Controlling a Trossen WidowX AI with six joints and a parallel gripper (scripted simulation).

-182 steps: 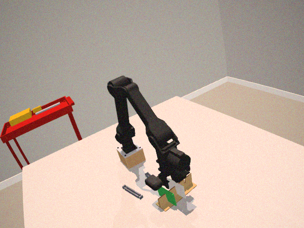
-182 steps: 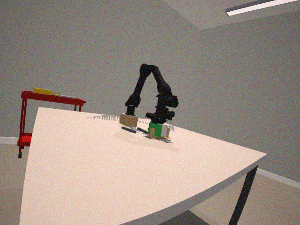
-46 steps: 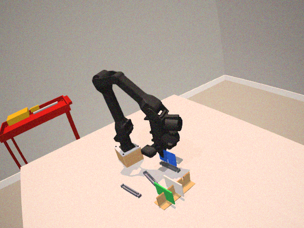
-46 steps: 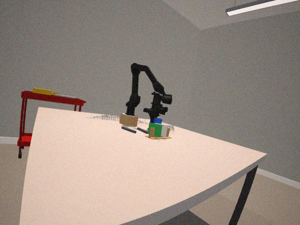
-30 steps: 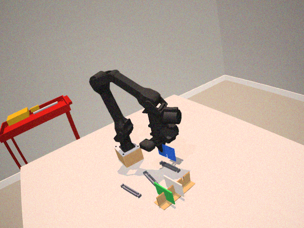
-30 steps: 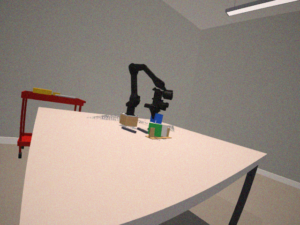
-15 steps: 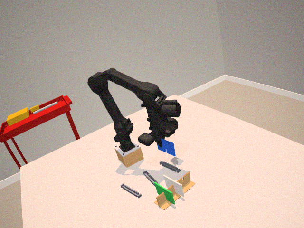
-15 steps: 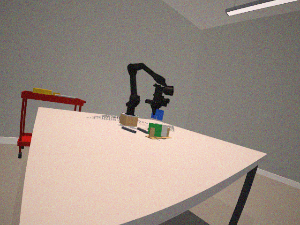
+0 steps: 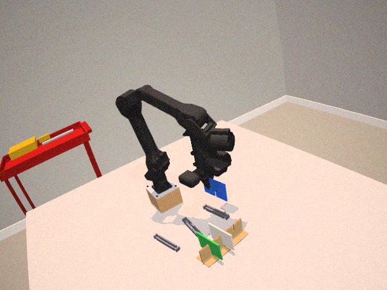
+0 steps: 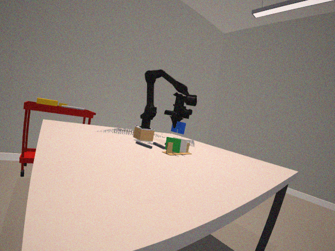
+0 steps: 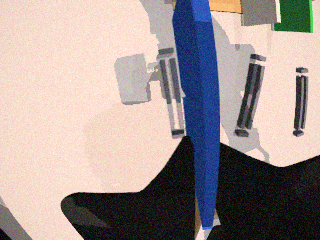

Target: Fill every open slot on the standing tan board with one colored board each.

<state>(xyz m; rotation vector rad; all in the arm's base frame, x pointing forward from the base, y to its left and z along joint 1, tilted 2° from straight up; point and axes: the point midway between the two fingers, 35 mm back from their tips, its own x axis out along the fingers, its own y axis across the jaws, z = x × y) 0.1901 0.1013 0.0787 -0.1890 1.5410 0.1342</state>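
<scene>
Right now my gripper tip is 150 mm short of the white board, 80 mm above it and 70 mm to the left of it. Also, from my gripper tip: green board 150 mm ahead, 120 mm to the right, 80 mm below; then tan board 150 mm ahead, 100 mm below, 70 mm to the right; then blue board 20 mm ahead, 10 mm to the left.
</scene>
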